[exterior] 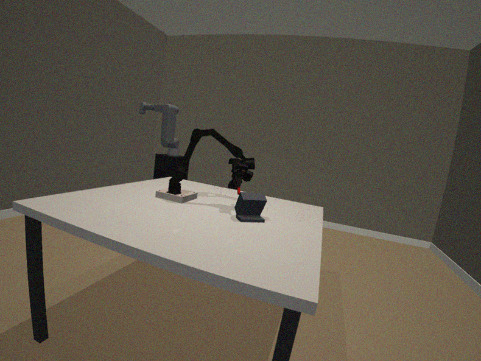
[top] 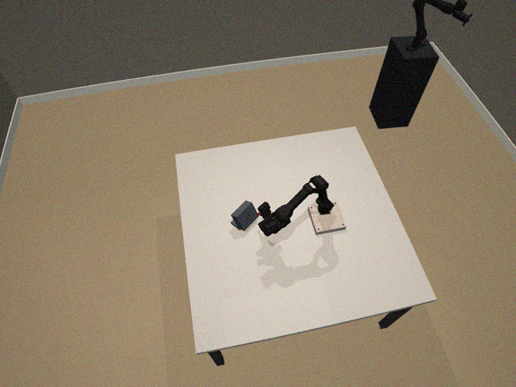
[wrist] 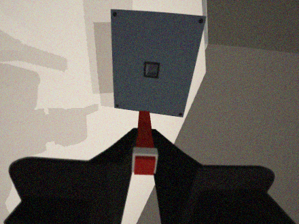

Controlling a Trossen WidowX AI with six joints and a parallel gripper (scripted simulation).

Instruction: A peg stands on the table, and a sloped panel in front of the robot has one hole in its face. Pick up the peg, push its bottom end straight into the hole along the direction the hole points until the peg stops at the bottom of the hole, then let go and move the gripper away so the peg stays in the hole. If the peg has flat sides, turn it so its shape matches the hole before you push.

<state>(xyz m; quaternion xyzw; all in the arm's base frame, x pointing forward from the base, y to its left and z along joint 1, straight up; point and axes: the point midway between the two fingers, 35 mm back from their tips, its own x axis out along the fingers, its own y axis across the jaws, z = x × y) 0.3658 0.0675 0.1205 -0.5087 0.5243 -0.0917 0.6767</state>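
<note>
Right now my gripper tip is 90 mm short of the sloped panel, 40 mm to the left of it and 60 mm above it. Round my gripper tip: red square-sided peg 10 mm behind, 10 mm to the left, 10 mm above.
</note>
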